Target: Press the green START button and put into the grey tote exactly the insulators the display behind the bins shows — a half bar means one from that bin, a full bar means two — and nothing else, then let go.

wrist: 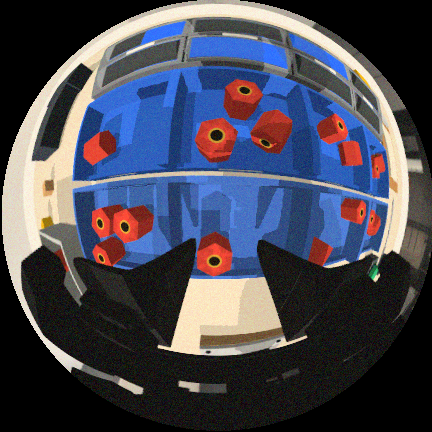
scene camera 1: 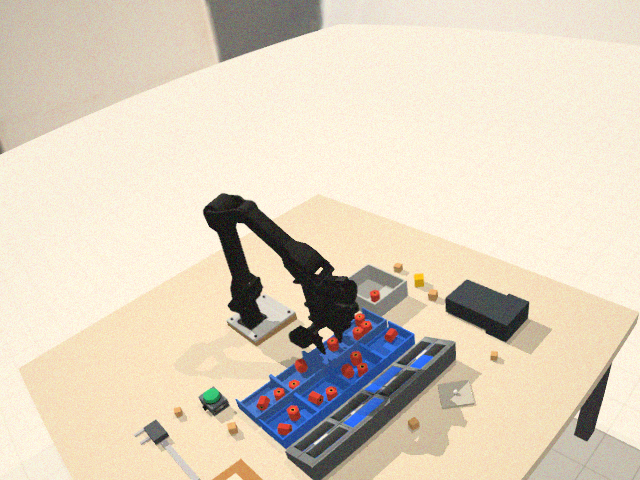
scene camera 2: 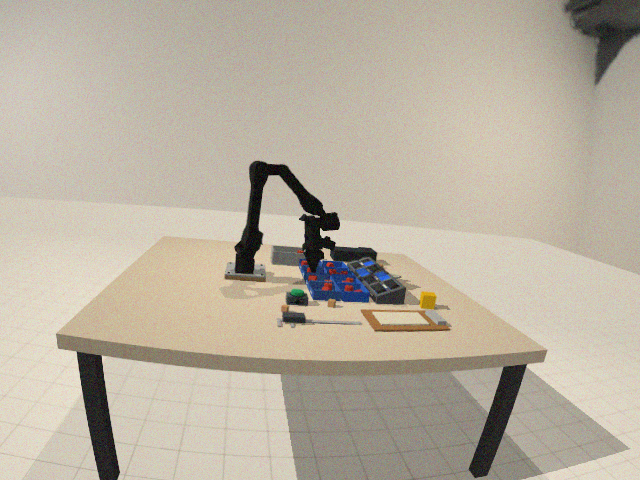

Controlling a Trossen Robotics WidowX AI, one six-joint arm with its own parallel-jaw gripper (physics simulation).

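Places are measured from the arm's base along level axes (x ahead, y left, z up), in centimetres.
Pixels of known places: gripper, fingertip midpoint: [wrist: 226, 244] [scene camera 1: 332, 348]; arm's base at its link origin: [scene camera 1: 252, 319] [scene camera 2: 243, 270].
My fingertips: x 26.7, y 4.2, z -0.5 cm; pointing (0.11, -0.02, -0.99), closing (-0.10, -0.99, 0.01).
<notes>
Ahead of a thing's pixels: the offset from my fingertips to its top centre.
My gripper [scene camera 1: 331, 346] [scene camera 2: 314, 270] [wrist: 226, 244] is open and empty, pointing down over a robot-side bin. A red insulator {dx -0.6, dy +1.1, dz +1.5 cm} [scene camera 1: 332, 343] [wrist: 214, 260] lies in that bin, between the fingertips in the wrist view, not gripped. The blue bins [scene camera 1: 268, 424] [scene camera 2: 323, 296] [wrist: 135, 115] stand in two rows with other red insulators. The display [scene camera 1: 361, 438] [scene camera 2: 391, 297] [wrist: 186, 48] shows, in the wrist view, a half bar far left, a full bar far third, and a full bar near second. The grey tote {dx -5.3, dy +23.3, dz +3.7 cm} [scene camera 1: 393, 298] [wrist: 62, 234] holds one red insulator {dx -1.3, dy +19.8, dz +4.0 cm} [scene camera 1: 374, 295]. The START button {dx -11.8, dy -30.5, dz +2.4 cm} [scene camera 1: 211, 395] [scene camera 2: 297, 292] is green.
A dark box {dx +26.4, dy +32.1, dz +3.9 cm} [scene camera 1: 485, 308] [scene camera 2: 356, 253] [wrist: 60, 115] stands beyond the tote. A yellow cube {dx +2.4, dy +35.1, dz +1.0 cm} [scene camera 1: 419, 280] and small wooden cubes {dx +9.6, dy +31.6, dz +0.5 cm} [scene camera 1: 432, 294] lie nearby. A caliper-like tool {dx -8.6, dy -48.5, dz +0.2 cm} [scene camera 1: 156, 432] [scene camera 2: 294, 317] and an orange frame {dx +17.7, dy -46.8, dz +0.1 cm} [scene camera 2: 403, 328] lie at the button's end of the table.
</notes>
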